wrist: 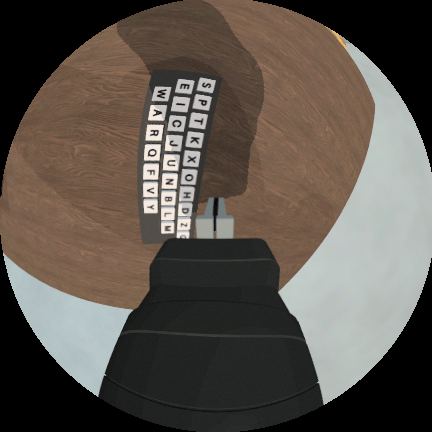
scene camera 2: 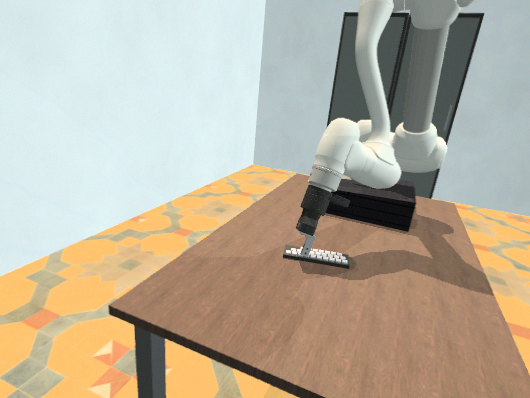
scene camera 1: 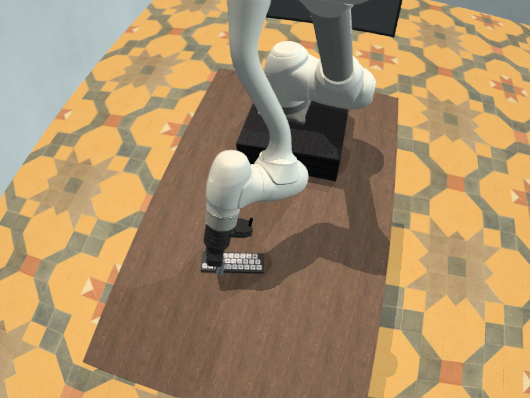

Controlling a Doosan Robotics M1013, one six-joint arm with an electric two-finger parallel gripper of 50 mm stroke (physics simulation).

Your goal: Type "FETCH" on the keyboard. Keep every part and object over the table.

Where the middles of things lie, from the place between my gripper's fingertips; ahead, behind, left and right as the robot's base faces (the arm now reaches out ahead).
The dark keyboard [scene camera 1: 236,262] is 6 cm behind my hand, 2 cm to the left of it and 2 cm below it.
